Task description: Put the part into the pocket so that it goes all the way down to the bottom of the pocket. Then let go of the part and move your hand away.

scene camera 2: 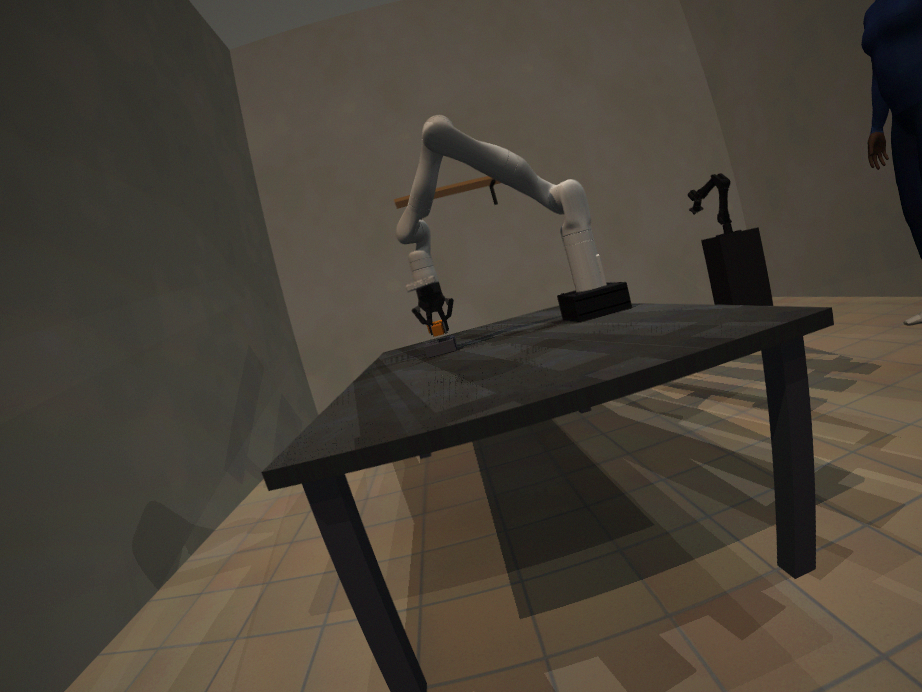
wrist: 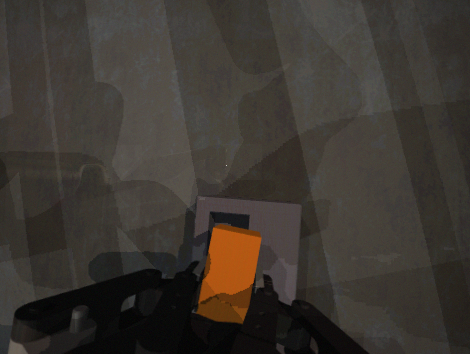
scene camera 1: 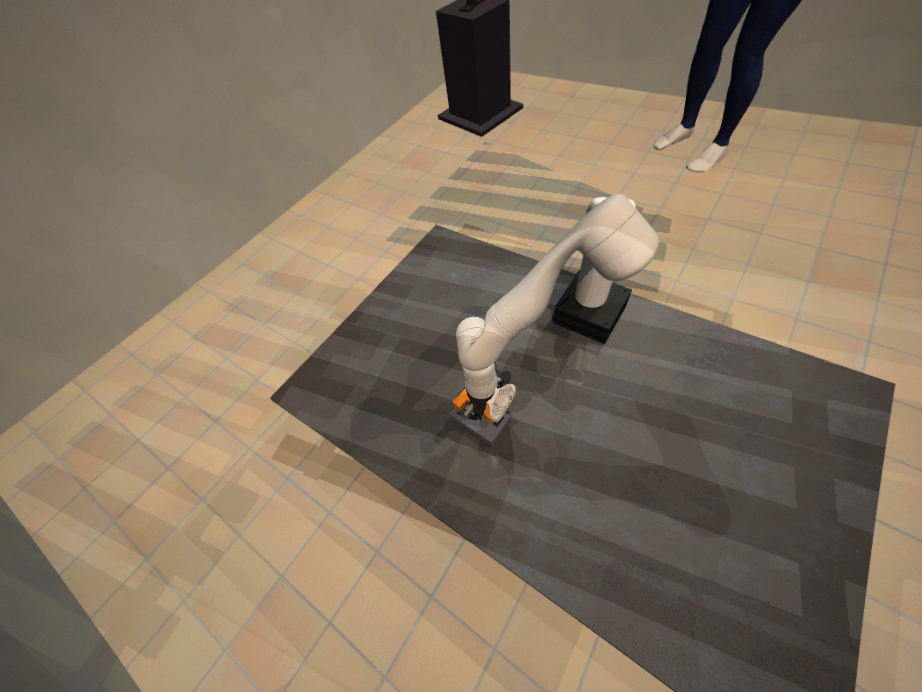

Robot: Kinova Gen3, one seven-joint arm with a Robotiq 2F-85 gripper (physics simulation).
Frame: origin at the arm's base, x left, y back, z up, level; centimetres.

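Seen in the pictures: gripper, fingertip midpoint: (scene camera 2: 440, 334) (wrist: 231, 273) (scene camera 1: 485, 412); arm's base at its link origin: (scene camera 2: 590, 288) (scene camera 1: 590, 295).
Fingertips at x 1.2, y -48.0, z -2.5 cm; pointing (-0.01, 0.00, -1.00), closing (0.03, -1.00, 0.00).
Note:
Pixels of each thing's top centre, then the offset from my fingertips to it. Level surfaces: height alone.
- orange block at its top centre: (wrist: 243, 341) (scene camera 1: 475, 405) (scene camera 2: 433, 322) dx -1.7, dy -1.5, dz +4.2 cm
- grey-mauve block at its top centre: (wrist: 242, 283) (scene camera 1: 479, 414) (scene camera 2: 439, 340) dx -1.3, dy -1.0, dz -1.8 cm
- dark table at its surface level: dz -5.4 cm
The part is an orange block (scene camera 1: 461, 400) (scene camera 2: 437, 328) (wrist: 232, 260). My gripper (scene camera 1: 475, 408) (scene camera 2: 438, 326) (wrist: 231, 273) is shut on it, with one finger on each side. The pocket is a dark rectangular opening (wrist: 234, 219) in a grey-mauve block (scene camera 1: 487, 434) (scene camera 2: 446, 346) (wrist: 277, 215) on the table. In scene camera 2 the part is above the block, with a small gap. In the wrist view the pocket's far end shows beyond the part, which overlaps the opening's right edge and sits slightly turned against it. The part hides the near portion of the pocket.
The dark table (scene camera 1: 670, 446) (scene camera 2: 521, 372) carries the arm's black base (scene camera 1: 592, 312) (scene camera 2: 595, 300) behind the gripper. A dark pedestal (scene camera 1: 476, 67) (scene camera 2: 737, 268) and a standing person (scene camera 1: 741, 81) (scene camera 2: 904, 141) are beyond the table.

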